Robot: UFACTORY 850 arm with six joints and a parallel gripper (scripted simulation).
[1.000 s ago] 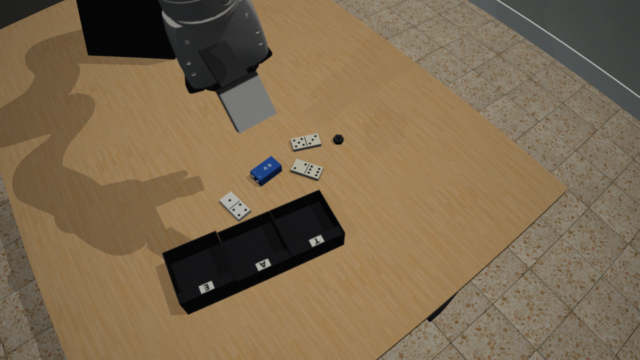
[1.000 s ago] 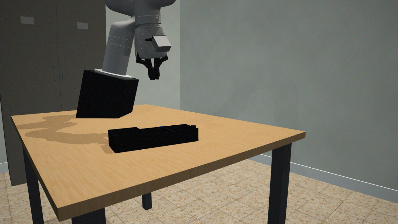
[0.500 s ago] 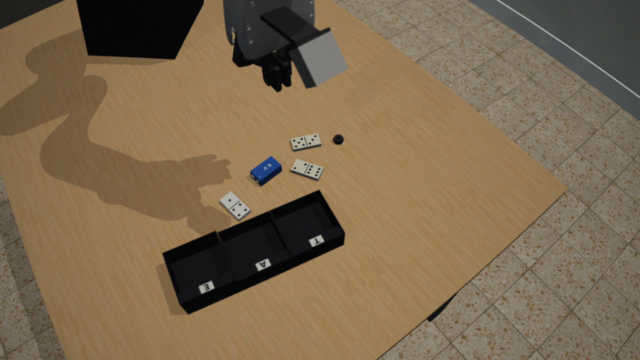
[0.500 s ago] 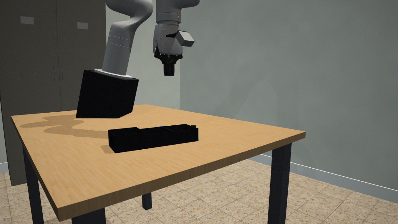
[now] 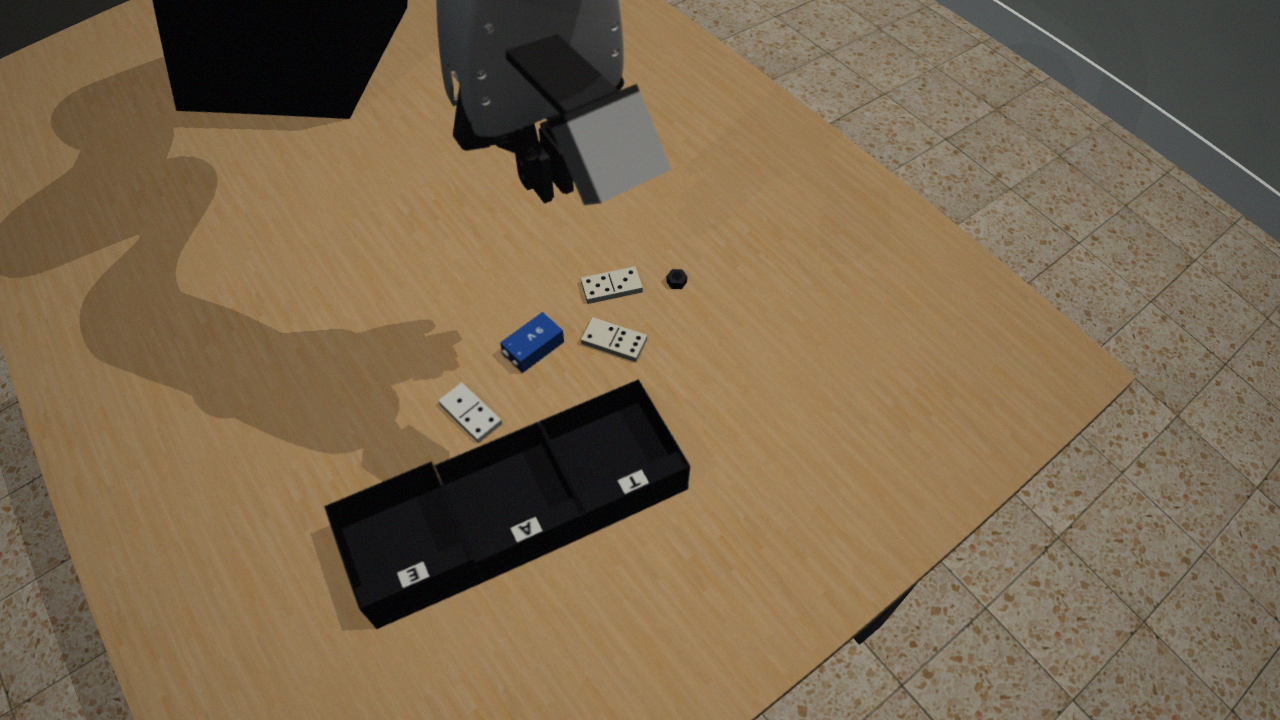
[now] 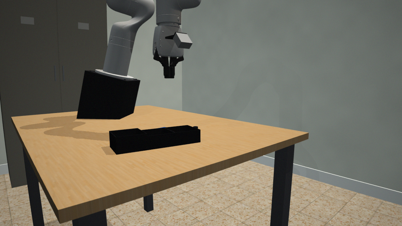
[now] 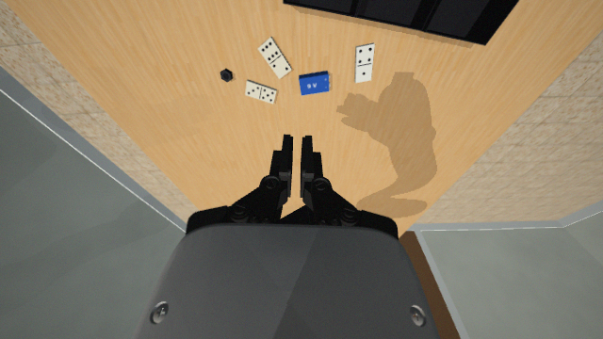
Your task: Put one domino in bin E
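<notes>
Now: hand 19 cm above the black three-part tray, 12 cm short of it and 9 cm to the left of it. From my hand the other things lie so: blue 9V battery (20 cm below, 3 cm to the right, 1 cm behind); small black nut (21 cm below, 12 cm to the left, 2 cm behind).
</notes>
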